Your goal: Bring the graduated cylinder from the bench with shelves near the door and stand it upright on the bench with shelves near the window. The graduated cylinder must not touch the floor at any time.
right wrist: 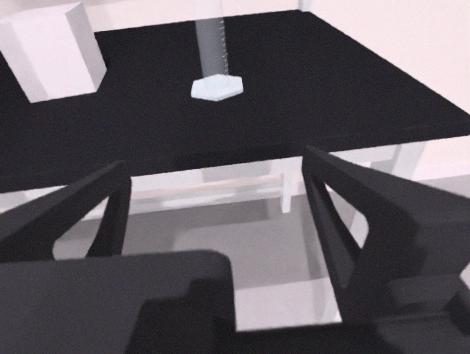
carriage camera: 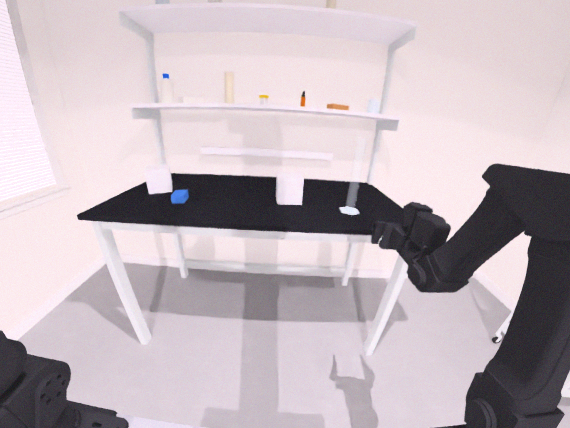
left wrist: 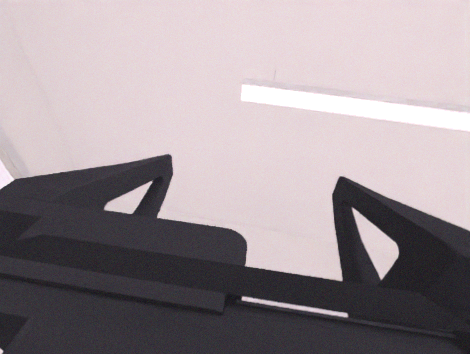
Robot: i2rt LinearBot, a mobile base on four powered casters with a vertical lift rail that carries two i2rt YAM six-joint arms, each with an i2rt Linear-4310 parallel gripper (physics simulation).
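Frame: origin at the left arm's base, x ahead, y left, z up, level; millimetres.
Seen in the pictures: left gripper, fingertip midpoint: [left wrist: 252,174]; right gripper, fingertip midpoint: [right wrist: 215,163] [carriage camera: 386,223].
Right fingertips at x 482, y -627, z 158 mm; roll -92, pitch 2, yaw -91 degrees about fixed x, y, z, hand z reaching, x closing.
Offsets run from my right fingertips to a thing's top centre. Level surfaces: height alone.
The clear graduated cylinder @[dx +353, dy +2, dz +223 mm] [carriage camera: 353,192] [right wrist: 212,47] stands upright on its pale hexagonal foot near the right end of the black-topped bench @[dz -112 mm] [carriage camera: 225,212] [right wrist: 150,135], which has shelves above it. My right gripper [carriage camera: 377,235] [right wrist: 215,163] is open and empty, in front of the bench's front edge and apart from the cylinder. My left gripper [left wrist: 252,174] is open and empty and faces the upper wall and ceiling. In the carriage camera, part of the left arm shows at the lower left.
A white box @[dx +452, dy +293, dz +18 mm] [carriage camera: 290,189] [right wrist: 55,55] stands left of the cylinder. Another white box @[dx +513, dy +1008, dz +18 mm] [carriage camera: 159,180] and a blue block @[dx +372, dy +821, dz -72 mm] [carriage camera: 180,196] are at the bench's left. The lower shelf @[dz +326 mm] [carriage camera: 260,108] holds bottles and small items. A window [carriage camera: 25,110] is at the left.
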